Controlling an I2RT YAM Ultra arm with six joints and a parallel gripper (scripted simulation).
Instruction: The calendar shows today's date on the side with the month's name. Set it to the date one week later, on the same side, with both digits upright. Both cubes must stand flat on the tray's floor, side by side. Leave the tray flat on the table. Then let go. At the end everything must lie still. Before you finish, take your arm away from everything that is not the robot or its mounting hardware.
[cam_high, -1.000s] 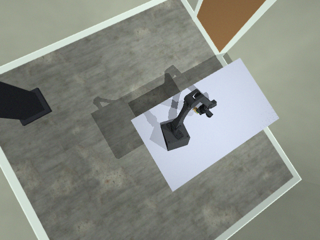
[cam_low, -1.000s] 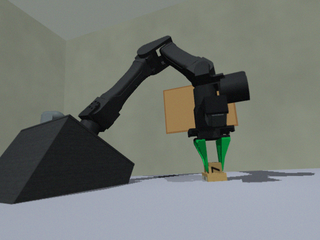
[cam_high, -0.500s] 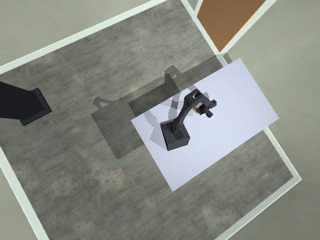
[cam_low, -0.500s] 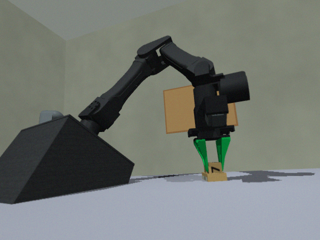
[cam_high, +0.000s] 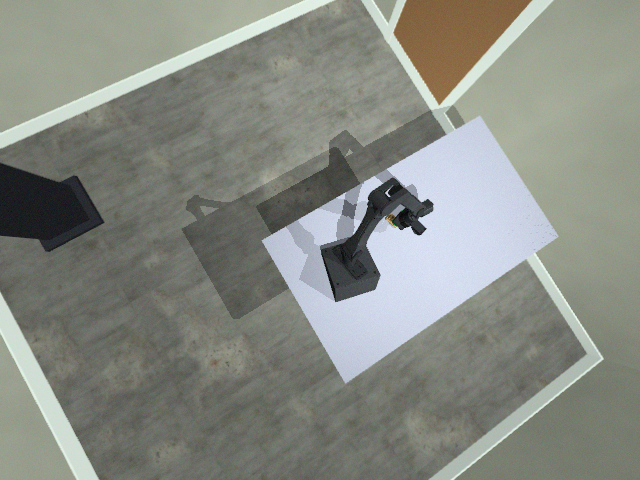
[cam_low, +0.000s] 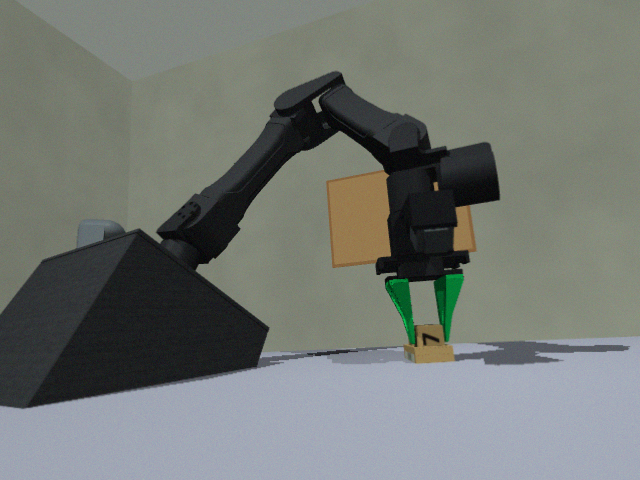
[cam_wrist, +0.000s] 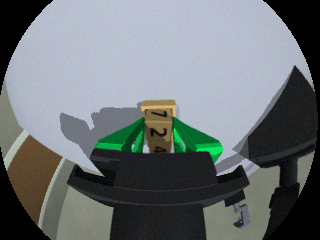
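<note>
Right now my hand is right at the wooden cube. Also, from my hand: wooden tray: 2 cm to the left, 2 cm below, 1 cm behind.
</note>
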